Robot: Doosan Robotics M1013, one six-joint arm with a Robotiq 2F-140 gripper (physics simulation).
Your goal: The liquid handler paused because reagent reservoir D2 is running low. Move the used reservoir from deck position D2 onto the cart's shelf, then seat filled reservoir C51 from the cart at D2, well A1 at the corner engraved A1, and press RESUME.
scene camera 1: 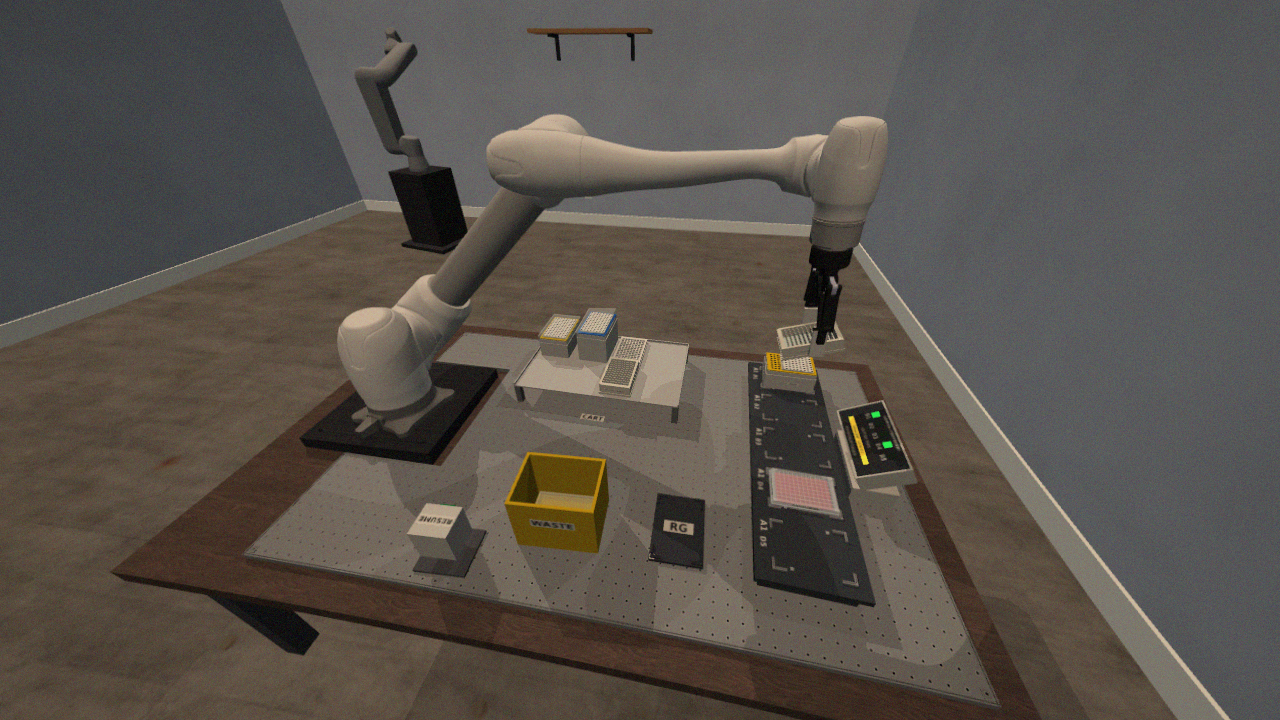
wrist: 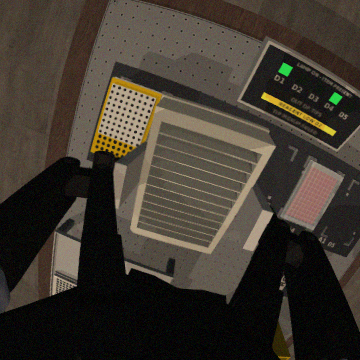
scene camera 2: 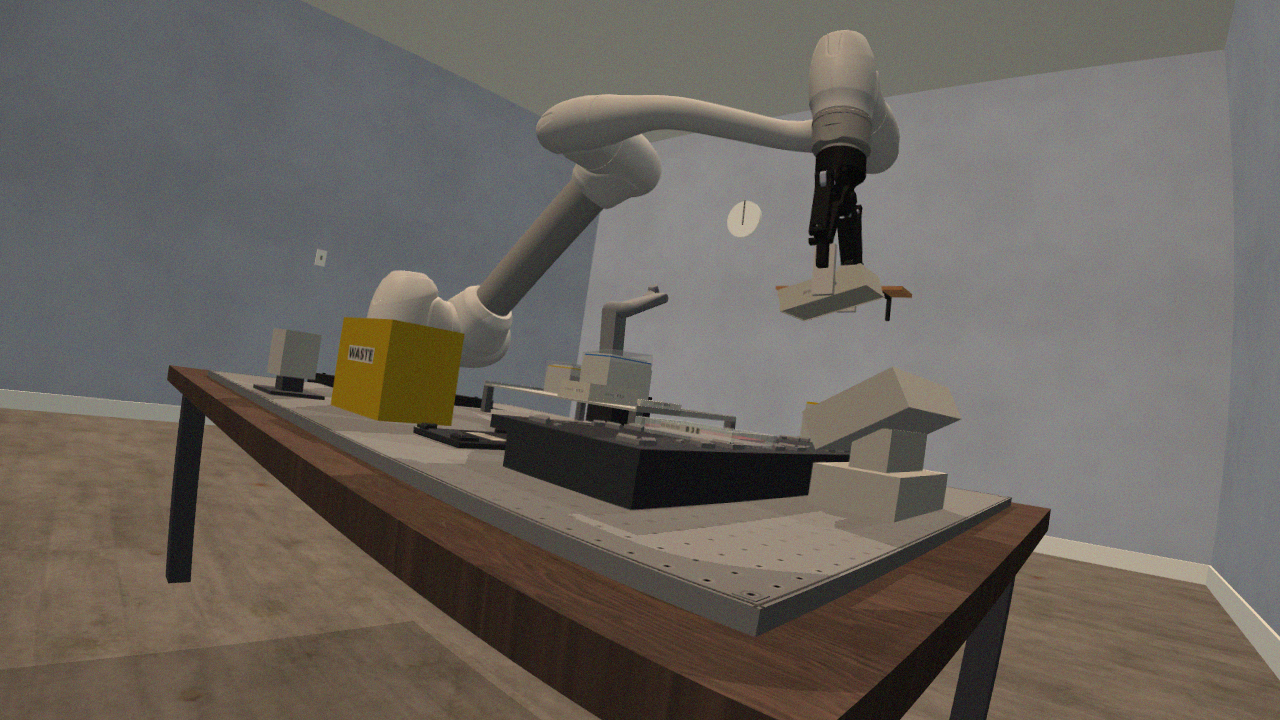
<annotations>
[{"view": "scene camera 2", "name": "gripper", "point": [834,303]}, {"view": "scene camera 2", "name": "ribbed reservoir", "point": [855,285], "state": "held by the gripper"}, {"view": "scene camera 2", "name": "yellow waste bin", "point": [388,370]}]
</annotations>
